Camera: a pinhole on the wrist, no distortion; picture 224 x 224 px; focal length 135.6 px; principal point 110.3 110.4 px. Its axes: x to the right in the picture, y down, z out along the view. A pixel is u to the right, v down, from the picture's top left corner.
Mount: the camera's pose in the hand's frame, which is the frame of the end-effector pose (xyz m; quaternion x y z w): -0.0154 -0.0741 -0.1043 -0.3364 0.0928 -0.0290 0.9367
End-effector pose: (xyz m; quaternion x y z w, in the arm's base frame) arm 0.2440 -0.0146 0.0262 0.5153 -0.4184 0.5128 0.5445
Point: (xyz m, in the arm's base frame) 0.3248 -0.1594 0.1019
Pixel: 133 14
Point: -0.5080 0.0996 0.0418
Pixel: outside the picture
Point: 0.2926 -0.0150 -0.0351
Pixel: 16 26
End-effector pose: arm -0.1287 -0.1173 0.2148 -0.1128 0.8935 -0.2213 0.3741
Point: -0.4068 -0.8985 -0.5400
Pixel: outside the picture
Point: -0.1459 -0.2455 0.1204
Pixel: 188 20
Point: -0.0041 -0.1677 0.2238
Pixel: 31 12
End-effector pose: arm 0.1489 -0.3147 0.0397 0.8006 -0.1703 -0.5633 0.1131
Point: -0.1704 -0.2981 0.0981
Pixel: 27 53
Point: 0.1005 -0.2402 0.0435
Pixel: 44 12
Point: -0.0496 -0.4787 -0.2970
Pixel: 180 62
